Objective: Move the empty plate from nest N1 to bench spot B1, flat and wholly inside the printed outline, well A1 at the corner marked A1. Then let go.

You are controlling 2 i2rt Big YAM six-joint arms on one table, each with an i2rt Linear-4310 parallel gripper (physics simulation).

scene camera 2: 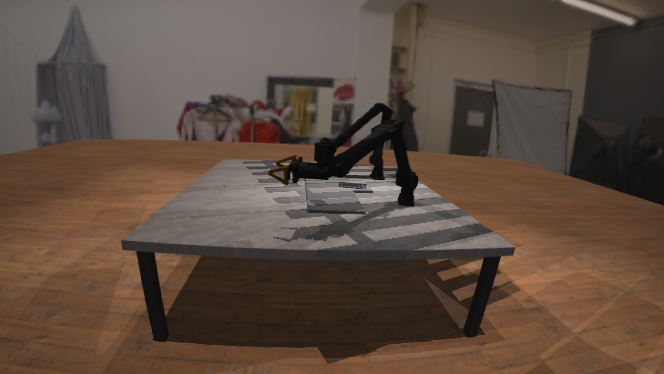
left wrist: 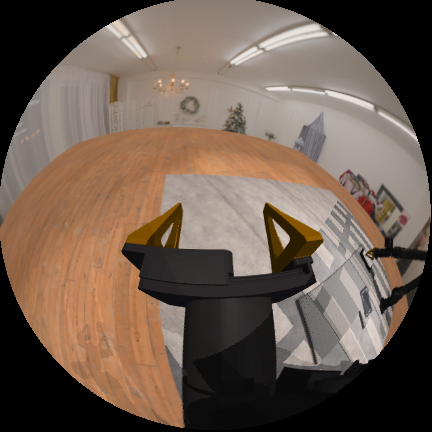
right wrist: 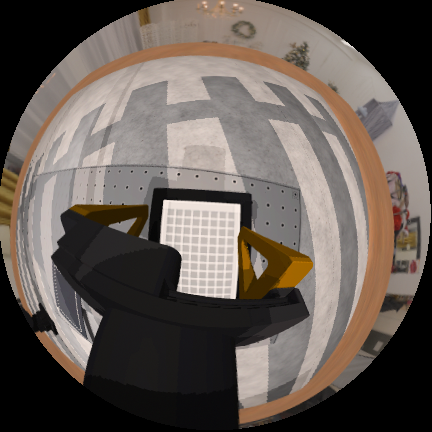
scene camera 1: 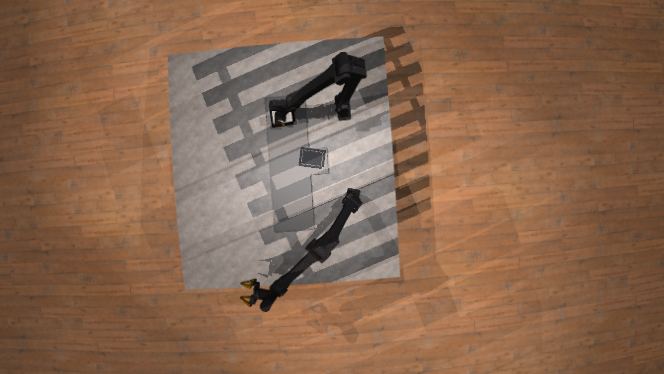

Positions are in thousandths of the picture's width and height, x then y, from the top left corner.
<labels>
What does the left gripper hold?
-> Nothing.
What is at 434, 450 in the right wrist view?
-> A black block.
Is the left gripper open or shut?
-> Open.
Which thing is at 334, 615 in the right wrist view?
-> The right gripper.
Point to a plate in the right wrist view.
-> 473, 541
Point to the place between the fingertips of the left gripper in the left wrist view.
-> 517, 478
</labels>
